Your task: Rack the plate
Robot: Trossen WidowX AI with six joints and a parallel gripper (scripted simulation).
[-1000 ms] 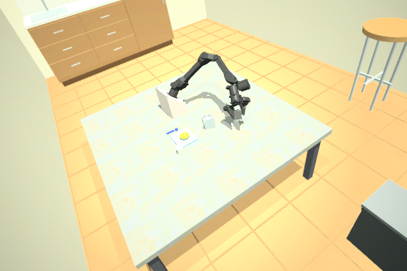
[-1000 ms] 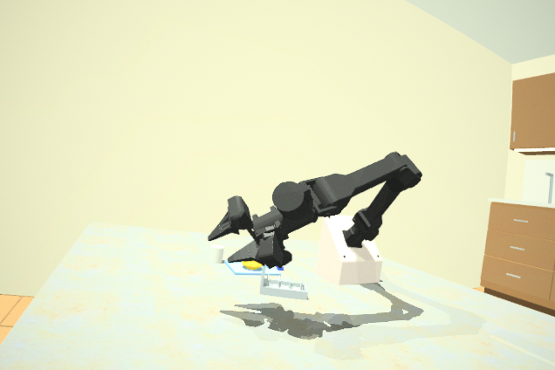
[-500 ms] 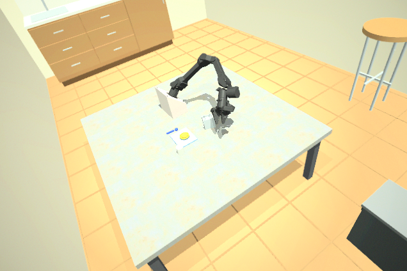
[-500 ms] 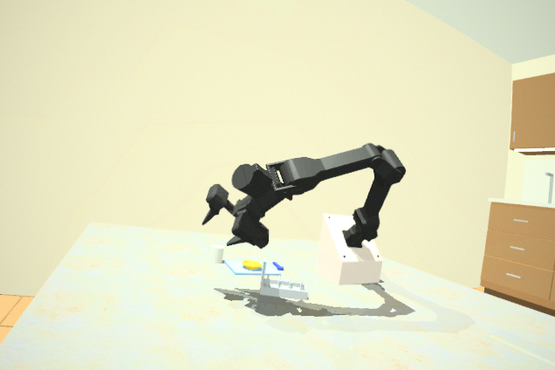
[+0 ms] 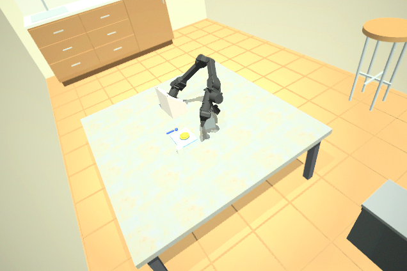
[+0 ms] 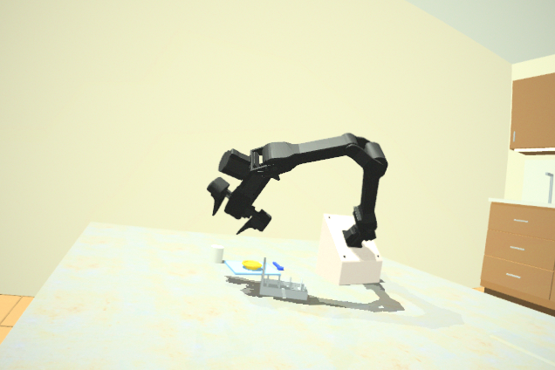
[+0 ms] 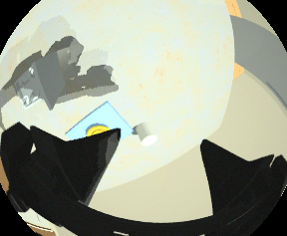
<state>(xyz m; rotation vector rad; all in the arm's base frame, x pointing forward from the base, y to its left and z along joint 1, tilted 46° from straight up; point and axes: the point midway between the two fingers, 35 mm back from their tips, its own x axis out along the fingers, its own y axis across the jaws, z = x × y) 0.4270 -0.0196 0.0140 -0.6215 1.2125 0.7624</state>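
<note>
Right now the plate is 13 cm below my gripper tip, 13 cm behind it and 8 cm to the right of it. From my gripper tip the other things lie so: grey dish rack: 14 cm behind, 13 cm to the left, 13 cm below; light blue mat: 15 cm below, 13 cm behind, 8 cm to the right; white cup: 16 cm to the right, 13 cm below, 4 cm behind.
</note>
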